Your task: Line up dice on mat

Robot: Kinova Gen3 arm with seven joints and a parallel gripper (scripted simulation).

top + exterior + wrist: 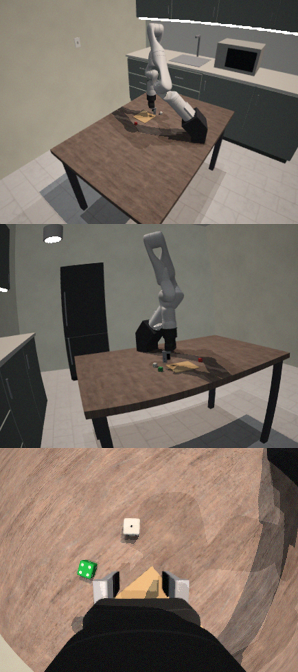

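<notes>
Now: the tan mat 60 mm ahead of my hand, 60 mm to the left of it and 50 mm below it. From my hand the other things lie so: red die 50 mm ahead, 190 mm to the left, 40 mm below; then green die 40 mm ahead, 60 mm to the right, 40 mm below; then white die 40 mm behind, 50 mm to the right, 40 mm below.
</notes>
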